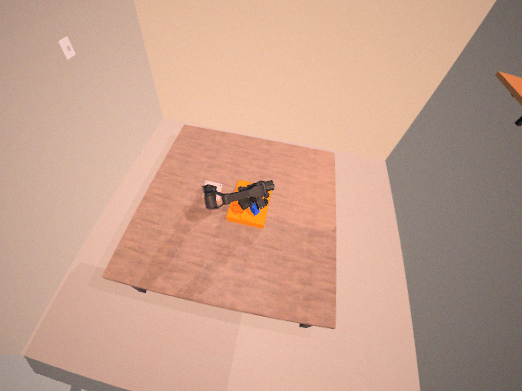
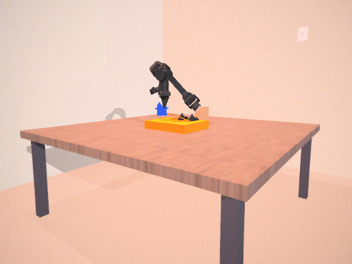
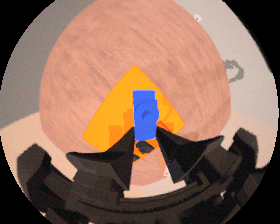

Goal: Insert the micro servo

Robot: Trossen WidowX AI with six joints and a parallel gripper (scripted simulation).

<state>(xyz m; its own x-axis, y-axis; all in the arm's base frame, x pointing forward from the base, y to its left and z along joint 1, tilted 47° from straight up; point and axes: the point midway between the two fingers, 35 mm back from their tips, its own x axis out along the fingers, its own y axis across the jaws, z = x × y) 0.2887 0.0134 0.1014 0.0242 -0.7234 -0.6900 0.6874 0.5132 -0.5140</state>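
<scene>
The orange robot deck lies 10 mm ahead of my gripper tip, 70 mm to the left of it and 100 mm below it.
</scene>
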